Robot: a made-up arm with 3 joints. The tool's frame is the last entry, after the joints. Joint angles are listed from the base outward. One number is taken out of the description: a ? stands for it. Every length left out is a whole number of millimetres.
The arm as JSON. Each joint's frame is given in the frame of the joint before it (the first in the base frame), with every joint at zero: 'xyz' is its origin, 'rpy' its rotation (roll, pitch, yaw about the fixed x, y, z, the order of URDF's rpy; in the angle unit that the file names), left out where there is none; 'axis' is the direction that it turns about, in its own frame. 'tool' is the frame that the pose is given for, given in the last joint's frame.
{
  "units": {
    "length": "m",
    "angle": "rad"
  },
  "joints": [
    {
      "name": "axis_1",
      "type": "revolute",
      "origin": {
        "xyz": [
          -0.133,
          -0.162,
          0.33
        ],
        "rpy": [
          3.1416,
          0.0,
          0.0
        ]
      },
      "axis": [
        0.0,
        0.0,
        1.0
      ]
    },
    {
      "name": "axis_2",
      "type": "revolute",
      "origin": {
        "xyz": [
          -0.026,
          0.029,
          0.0
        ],
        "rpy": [
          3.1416,
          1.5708,
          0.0
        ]
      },
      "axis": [
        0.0,
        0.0,
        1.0
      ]
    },
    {
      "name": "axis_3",
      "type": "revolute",
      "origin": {
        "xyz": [
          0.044,
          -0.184,
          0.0
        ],
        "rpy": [
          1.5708,
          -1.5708,
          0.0
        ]
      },
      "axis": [
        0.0,
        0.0,
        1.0
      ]
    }
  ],
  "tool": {
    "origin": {
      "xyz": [
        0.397,
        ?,
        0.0
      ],
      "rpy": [
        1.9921,
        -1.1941,
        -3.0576
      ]
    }
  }
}
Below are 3 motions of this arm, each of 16 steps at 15 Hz.
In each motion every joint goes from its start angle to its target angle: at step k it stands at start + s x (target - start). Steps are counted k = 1, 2, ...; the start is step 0. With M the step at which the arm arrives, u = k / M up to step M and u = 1 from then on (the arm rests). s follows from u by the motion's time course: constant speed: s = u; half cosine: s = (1 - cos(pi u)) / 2; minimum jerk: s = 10 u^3 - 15 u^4 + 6 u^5.
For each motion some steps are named. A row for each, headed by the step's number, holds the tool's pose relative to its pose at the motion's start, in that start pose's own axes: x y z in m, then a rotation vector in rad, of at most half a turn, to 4 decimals.
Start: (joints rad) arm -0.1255 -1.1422 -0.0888
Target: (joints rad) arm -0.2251 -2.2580 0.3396
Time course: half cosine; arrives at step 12
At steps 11, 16:
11: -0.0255 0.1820 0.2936 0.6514 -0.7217 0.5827
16: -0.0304 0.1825 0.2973 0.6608 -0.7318 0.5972

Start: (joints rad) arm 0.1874 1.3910 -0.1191
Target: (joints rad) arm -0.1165 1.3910 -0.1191
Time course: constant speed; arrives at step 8
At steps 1, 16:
1: 0.0000 0.0130 0.0109 0.0347 0.0100 -0.0119
16: 0.0075 0.0922 0.0989 0.2773 0.0798 -0.0953

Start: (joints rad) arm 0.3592 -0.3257 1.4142
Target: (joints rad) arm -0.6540 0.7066 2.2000
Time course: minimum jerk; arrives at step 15
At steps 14, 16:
14: 0.0949 0.0501 0.6728 1.2726 -1.0781 -0.1589
16: 0.0933 0.0493 0.6744 1.2770 -1.0806 -0.1575

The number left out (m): -0.179
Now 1 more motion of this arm.
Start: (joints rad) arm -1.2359 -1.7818 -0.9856
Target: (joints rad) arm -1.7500 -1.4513 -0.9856
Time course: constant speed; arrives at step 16
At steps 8, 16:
8: -0.0562 -0.1235 -0.0769 -0.2653 0.0400 0.1457
16: -0.0911 -0.2753 -0.1174 -0.5466 0.0909 0.2531

